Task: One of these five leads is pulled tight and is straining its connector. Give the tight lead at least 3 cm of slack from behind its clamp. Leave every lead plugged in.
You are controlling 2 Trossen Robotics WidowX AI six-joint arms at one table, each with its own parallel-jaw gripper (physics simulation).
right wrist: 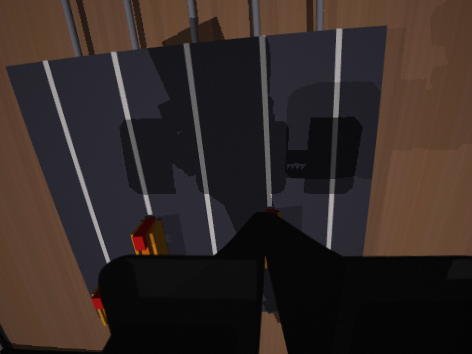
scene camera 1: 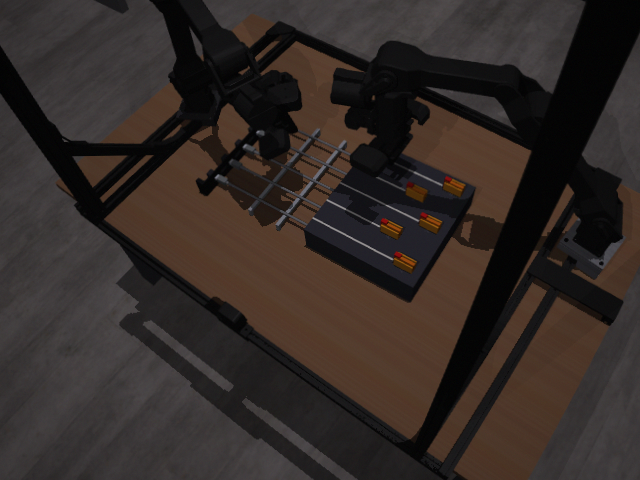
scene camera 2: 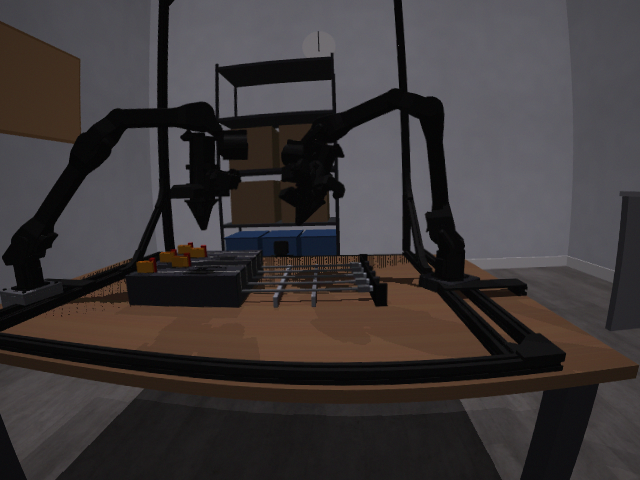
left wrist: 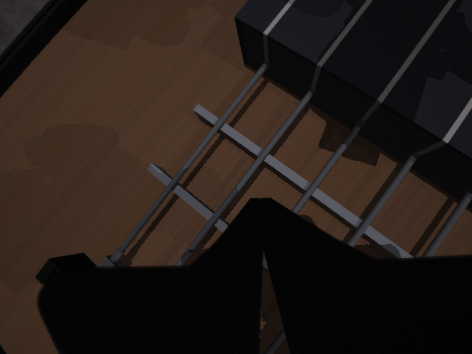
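Pixels of known places: left gripper, fingertip midpoint: (scene camera 1: 296, 131) (scene camera 2: 298, 225) (left wrist: 259, 208); right gripper, fingertip midpoint: (right wrist: 263, 221) (scene camera 1: 390, 164) (scene camera 2: 203, 230); left arm's base, origin of the base link: (scene camera 1: 199, 103) (scene camera 2: 449, 276); right arm's base, origin of the base link: (scene camera 1: 593, 238) (scene camera 2: 31, 286).
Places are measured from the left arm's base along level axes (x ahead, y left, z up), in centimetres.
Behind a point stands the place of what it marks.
Five thin leads run side by side from grey plugs (scene camera 1: 222, 179) @(x 11.9, y -23.3, z 0.3 cm) (scene camera 2: 364, 288) @(x 20.9, y -3.5, z -0.1 cm) at a black rail (scene camera 1: 205, 187) @(x 8.4, y -25.8, z 0.2 cm) (scene camera 2: 379, 294) @(x 20.3, y 0.8, z -0.2 cm), over two grey bars, onto a dark block (scene camera 1: 356, 228) @(x 43.7, y -35.5, z 3.9 cm) (scene camera 2: 186, 289) (left wrist: 370, 60) @(x 42.2, y -23.3, z 3.9 cm) (right wrist: 235, 100) @(x 44.0, y -23.3, z 3.9 cm). Each ends at an orange clamp with a red part, such as the front one (scene camera 1: 404, 262) @(x 53.8, y -43.4, z 5.8 cm) (scene camera 2: 146, 266) @(x 62.8, y -23.1, z 5.4 cm). All leads look straight; I cannot tell which is tight. My left gripper (scene camera 2: 301, 222) @(x 29.2, y -17.9, z 12.1 cm) (left wrist: 259, 208) @(x 29.2, y -17.9, z 12.1 cm) is shut and empty, above the leads and bars. My right gripper (scene camera 2: 204, 228) @(x 49.5, y -24.8, z 11.9 cm) (right wrist: 263, 221) @(x 49.5, y -24.8, z 11.9 cm) is shut and empty, above the block, its tips covering part of one clamp in its wrist view.
A black frame (scene camera 2: 289, 370) @(x 44.2, y 17.2, z -0.8 cm) runs around the wooden table (scene camera 1: 289, 289) @(x 31.2, y -47.5, z -2.7 cm), with upright posts at its sides. Both arms reach over the middle, their grippers a short way apart. A shelf unit (scene camera 2: 279, 71) with brown boxes and blue bins stands behind the table.
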